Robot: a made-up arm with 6 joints.
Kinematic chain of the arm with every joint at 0, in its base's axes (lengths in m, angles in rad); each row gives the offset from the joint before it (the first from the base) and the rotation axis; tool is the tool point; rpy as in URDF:
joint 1: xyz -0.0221 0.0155 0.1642 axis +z
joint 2: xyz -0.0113 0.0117 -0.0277 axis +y
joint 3: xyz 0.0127 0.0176 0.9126 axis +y
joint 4: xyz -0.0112 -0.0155 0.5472 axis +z
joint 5: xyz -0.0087 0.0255 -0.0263 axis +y
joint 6: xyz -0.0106 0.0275 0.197 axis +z
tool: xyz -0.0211 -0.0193 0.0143 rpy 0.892 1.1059 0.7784
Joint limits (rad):
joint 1: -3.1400..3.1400
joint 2: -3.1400..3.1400
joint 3: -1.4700..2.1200
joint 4: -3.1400..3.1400
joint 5: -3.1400..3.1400
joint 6: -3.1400..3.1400
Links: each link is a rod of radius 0.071 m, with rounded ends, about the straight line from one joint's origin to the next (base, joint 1, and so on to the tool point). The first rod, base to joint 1, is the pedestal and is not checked.
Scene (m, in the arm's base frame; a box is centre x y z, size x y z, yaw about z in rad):
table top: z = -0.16
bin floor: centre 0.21 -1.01 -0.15 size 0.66 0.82 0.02 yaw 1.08
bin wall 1: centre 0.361 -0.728 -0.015 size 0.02 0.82 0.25 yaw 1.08
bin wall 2: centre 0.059 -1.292 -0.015 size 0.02 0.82 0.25 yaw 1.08
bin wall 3: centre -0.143 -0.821 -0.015 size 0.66 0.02 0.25 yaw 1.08
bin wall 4: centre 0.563 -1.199 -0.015 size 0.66 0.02 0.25 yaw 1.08
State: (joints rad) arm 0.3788 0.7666 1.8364 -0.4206 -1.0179 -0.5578
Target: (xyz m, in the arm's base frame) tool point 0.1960 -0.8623 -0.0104
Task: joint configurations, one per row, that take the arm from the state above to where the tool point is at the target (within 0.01 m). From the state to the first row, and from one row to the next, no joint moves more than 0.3 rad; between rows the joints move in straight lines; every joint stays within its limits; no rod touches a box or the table.
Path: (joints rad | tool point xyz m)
1: 0.1157 0.7296 1.8730 -0.4313 -0.9420 -0.5520 | 1.0262 0.2799 0.3713
2: -0.1473 0.6926 1.9096 -0.4419 -0.8661 -0.5463 | 1.0342 0.0003 0.3773
3: -0.4104 0.6556 1.9461 -0.4526 -0.7902 -0.5405 | 0.9686 -0.2654 0.3825
4: -0.6735 0.6186 1.9827 -0.4632 -0.7143 -0.5347 | 0.8374 -0.4980 0.3867
5: -0.9365 0.5816 2.0193 -0.4739 -0.6384 -0.5289 | 0.6535 -0.6815 0.3903
6: -1.1996 0.5446 2.0559 -0.4845 -0.5625 -0.5232 | 0.4335 -0.8050 0.3931
7: -1.4627 0.5076 2.0924 -0.4952 -0.4866 -0.5174 | 0.1960 -0.8623 0.3954
8: -1.4602 0.7179 2.1062 -0.4953 -0.4598 -0.5171 | 0.1985 -0.8847 0.1912
9: -1.4578 0.9281 2.1200 -0.4955 -0.4330 -0.5168 | 0.1960 -0.8623 -0.0104

